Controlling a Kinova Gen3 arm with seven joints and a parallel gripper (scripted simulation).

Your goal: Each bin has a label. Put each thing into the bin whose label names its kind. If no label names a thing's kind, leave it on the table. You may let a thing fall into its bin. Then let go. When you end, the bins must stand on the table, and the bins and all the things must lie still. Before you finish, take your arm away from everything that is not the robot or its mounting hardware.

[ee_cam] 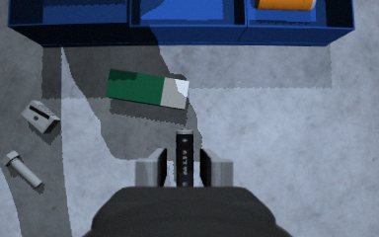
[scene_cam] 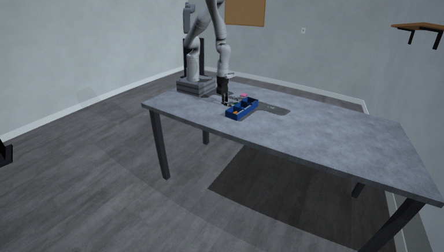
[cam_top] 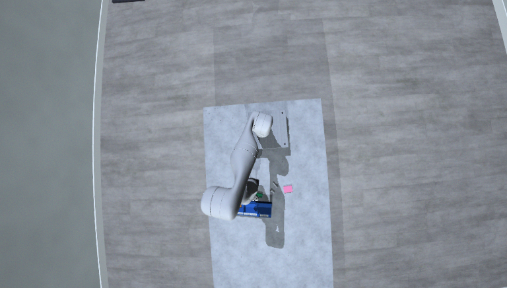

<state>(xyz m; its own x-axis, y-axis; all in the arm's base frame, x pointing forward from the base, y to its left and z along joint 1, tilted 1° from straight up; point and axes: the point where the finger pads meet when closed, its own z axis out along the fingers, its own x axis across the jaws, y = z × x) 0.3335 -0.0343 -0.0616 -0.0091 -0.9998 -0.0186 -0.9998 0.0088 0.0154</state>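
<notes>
Right now my hand is 3 cm above the black battery. The rest, counted from my hand: grey block: 12 cm to the left, 4 cm ahead, 2 cm below; then grey rod: 14 cm to the left, 3 cm below, 1 cm behind; then orange battery: 13 cm ahead, 9 cm to the right, 2 cm below.
</notes>
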